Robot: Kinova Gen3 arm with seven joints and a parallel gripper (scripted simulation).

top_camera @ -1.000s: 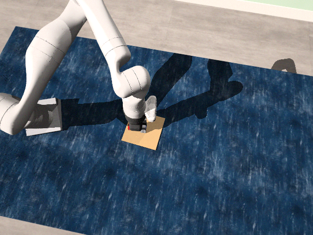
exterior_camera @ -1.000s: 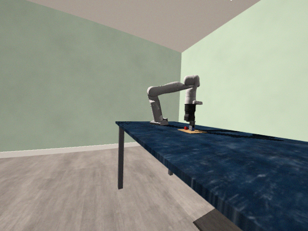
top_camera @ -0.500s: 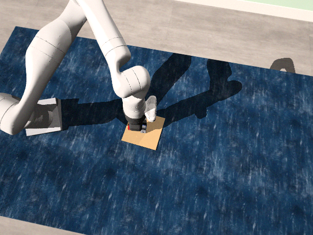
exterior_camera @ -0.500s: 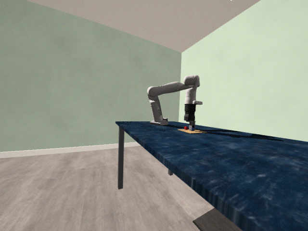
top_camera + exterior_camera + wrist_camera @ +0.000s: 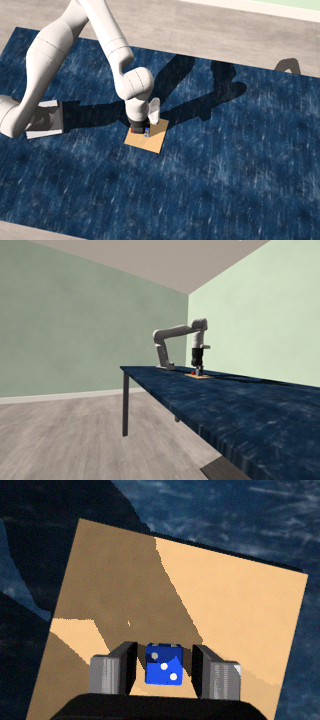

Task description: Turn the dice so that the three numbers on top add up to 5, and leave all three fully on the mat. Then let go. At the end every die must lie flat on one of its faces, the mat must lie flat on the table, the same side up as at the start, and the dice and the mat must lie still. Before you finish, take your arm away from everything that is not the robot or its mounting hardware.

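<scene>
Now: the blue die 1 cm below my hand. Also, from my hand: red die 5 cm behind, 1 cm to the right, 1 cm below; tan mat 2 cm below; yellow die 10 cm behind, 8 cm to the left, 1 cm below.
</scene>
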